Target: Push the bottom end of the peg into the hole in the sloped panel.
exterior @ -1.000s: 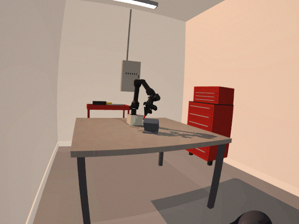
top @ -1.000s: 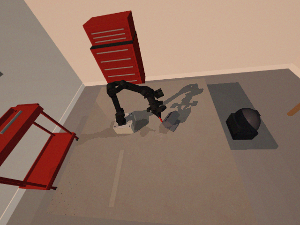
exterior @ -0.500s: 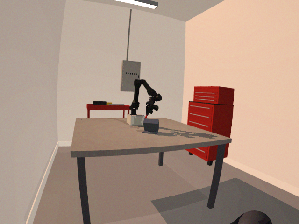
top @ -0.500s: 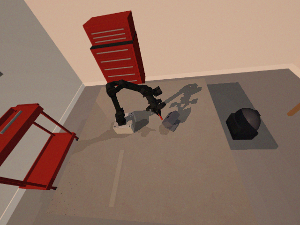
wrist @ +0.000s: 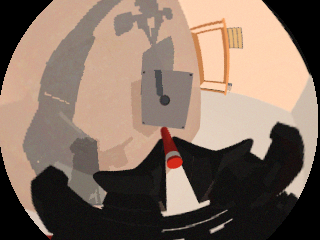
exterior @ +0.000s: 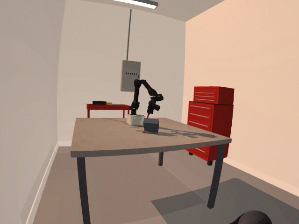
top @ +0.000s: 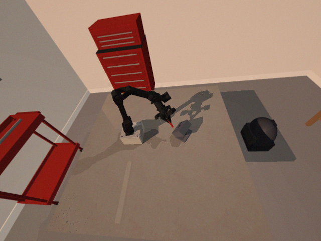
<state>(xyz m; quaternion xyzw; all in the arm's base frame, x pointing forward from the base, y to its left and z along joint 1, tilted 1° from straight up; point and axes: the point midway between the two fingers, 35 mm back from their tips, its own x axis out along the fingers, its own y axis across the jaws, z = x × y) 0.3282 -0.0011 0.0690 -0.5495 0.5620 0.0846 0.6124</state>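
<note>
My gripper tip is 8 cm short of the sloped grey panel, 2 cm to the left of it and 8 cm above it. The rest, counted from my gripper tip: red round peg (1 cm behind, 1 cm to the left, 1 cm above).
</note>
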